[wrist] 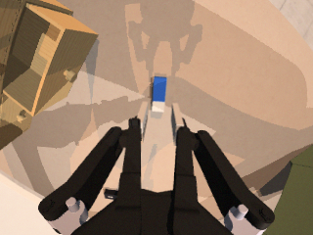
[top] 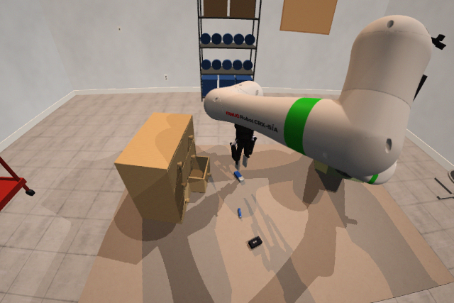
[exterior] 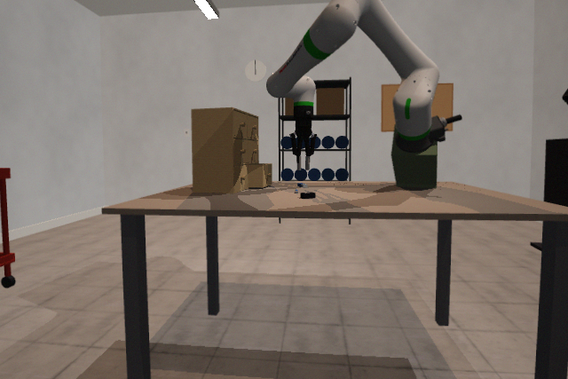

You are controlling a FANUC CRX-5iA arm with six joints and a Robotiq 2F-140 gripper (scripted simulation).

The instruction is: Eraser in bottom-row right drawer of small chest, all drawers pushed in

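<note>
Right now my hand is 10 cm above the eraser. Round my hand: black block 33 cm to the left, 10 cm below, 8 cm behind.
</note>
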